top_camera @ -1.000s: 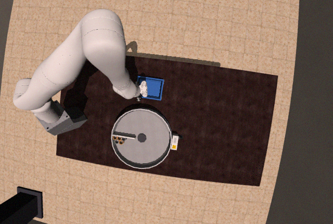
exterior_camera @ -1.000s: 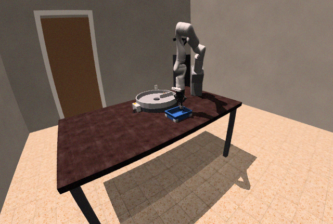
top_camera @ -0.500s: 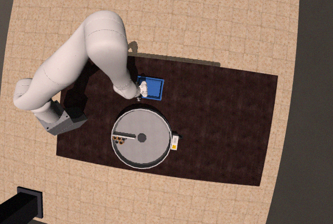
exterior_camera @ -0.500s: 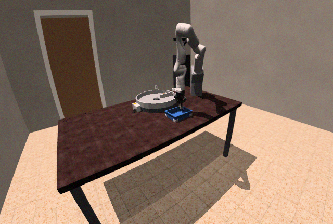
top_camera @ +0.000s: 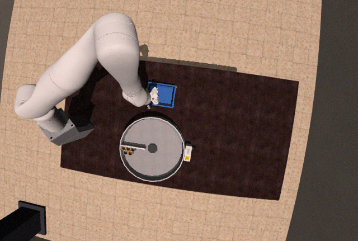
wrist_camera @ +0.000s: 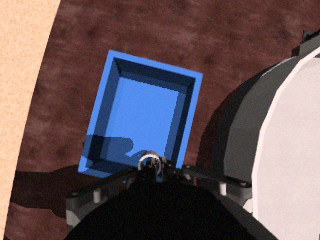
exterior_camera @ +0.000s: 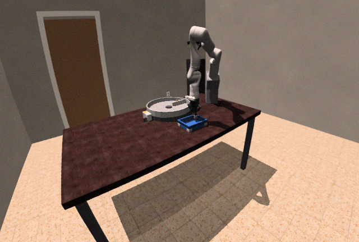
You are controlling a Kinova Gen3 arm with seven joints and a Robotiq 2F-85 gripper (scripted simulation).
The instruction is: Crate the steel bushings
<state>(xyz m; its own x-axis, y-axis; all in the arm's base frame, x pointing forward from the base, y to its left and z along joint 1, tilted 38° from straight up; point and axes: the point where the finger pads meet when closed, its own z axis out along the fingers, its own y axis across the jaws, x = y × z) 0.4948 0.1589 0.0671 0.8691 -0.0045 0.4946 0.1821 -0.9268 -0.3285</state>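
My gripper is now 5 cm short of the blue crate, 3 cm to the right of it and 5 cm above it. The rest, counted from my hand: round grey turning table 4 cm ahead, 32 cm to the right, 2 cm below.
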